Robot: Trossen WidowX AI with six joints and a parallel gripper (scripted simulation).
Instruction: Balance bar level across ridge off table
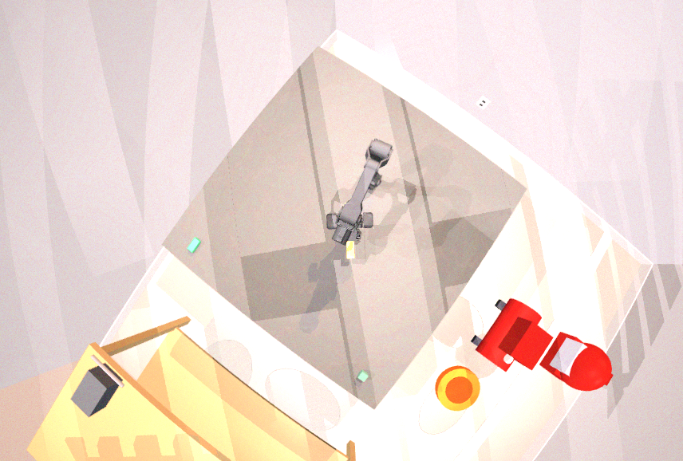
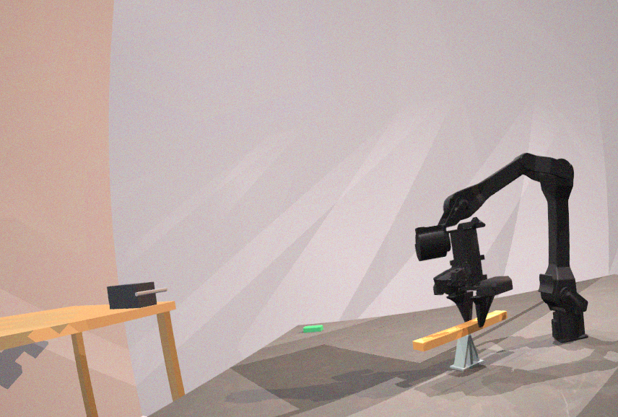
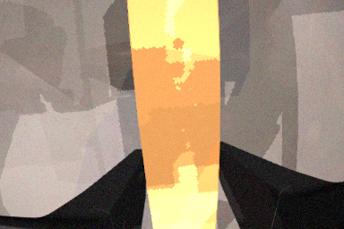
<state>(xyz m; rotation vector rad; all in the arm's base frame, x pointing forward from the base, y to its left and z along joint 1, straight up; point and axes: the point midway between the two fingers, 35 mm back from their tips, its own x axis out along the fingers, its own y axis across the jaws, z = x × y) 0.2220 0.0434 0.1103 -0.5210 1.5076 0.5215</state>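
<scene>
Now: the orange bar 30 mm ahead of my gripper tip and 20 mm to the left of it.
</scene>
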